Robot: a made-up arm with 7 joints. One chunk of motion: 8 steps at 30 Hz.
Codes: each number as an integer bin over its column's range. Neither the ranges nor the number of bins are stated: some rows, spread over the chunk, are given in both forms.
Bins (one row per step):
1: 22 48 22 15 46 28 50
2: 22 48 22 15 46 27 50
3: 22 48 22 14 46 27 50
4: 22 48 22 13 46 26 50
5: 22 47 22 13 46 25 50
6: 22 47 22 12 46 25 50
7: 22 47 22 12 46 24 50
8: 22 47 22 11 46 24 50
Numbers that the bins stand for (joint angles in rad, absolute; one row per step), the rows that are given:
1: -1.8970 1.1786 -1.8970 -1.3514 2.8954 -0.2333 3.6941
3: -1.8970 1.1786 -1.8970 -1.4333 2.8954 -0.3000 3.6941
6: -1.8970 1.1071 -1.8970 -1.5971 2.8954 -0.4333 3.6941
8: -1.8970 1.1071 -1.8970 -1.6790 2.8954 -0.5000 3.6941
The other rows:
2: -1.8970 1.1786 -1.8970 -1.3514 2.8954 -0.3000 3.6941
4: -1.8970 1.1786 -1.8970 -1.5152 2.8954 -0.3667 3.6941
5: -1.8970 1.1071 -1.8970 -1.5152 2.8954 -0.4333 3.6941
7: -1.8970 1.1071 -1.8970 -1.5971 2.8954 -0.5000 3.6941

